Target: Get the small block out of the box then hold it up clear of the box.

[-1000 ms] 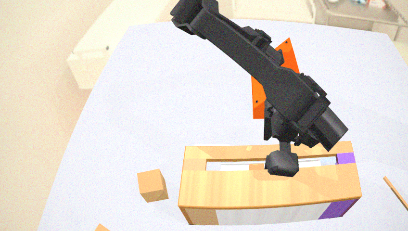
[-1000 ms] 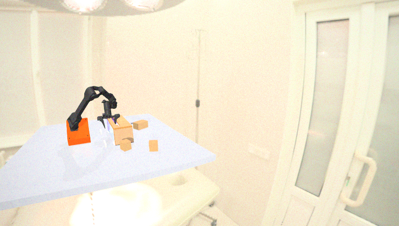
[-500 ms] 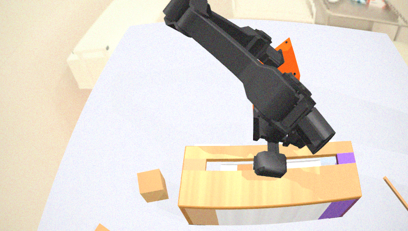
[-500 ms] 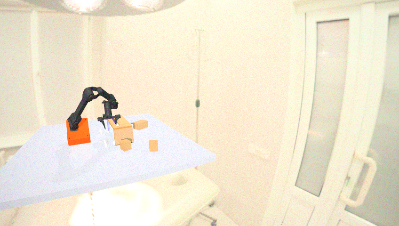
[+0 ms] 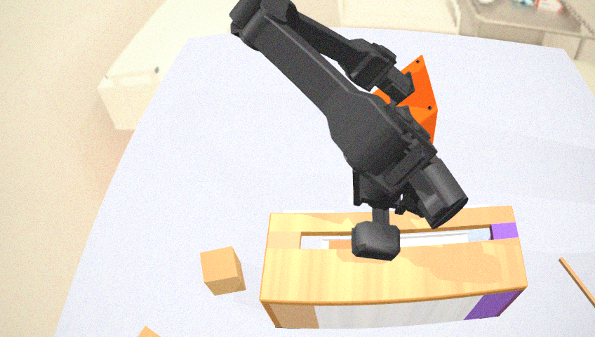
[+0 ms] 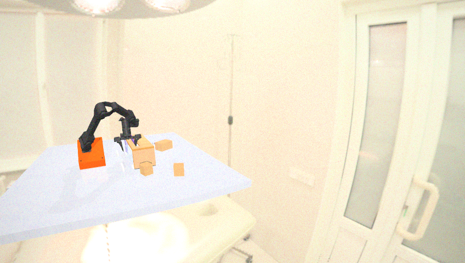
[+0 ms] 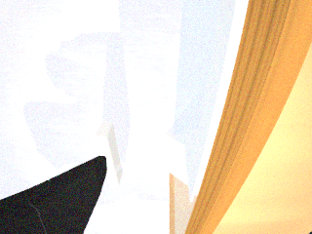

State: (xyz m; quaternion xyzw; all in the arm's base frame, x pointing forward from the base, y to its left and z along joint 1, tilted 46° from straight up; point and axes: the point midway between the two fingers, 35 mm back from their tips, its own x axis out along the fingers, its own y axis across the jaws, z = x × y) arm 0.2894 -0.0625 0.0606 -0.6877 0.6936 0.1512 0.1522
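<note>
My gripper tip is now 5 cm short of the small tan block and 2 cm to the left of it. The rest, counted from my gripper tip: thin wooden stick 13 cm ahead, 46 cm to the left, 8 cm below; wooden box 4 cm ahead, 7 cm to the left, 2 cm below.
</note>
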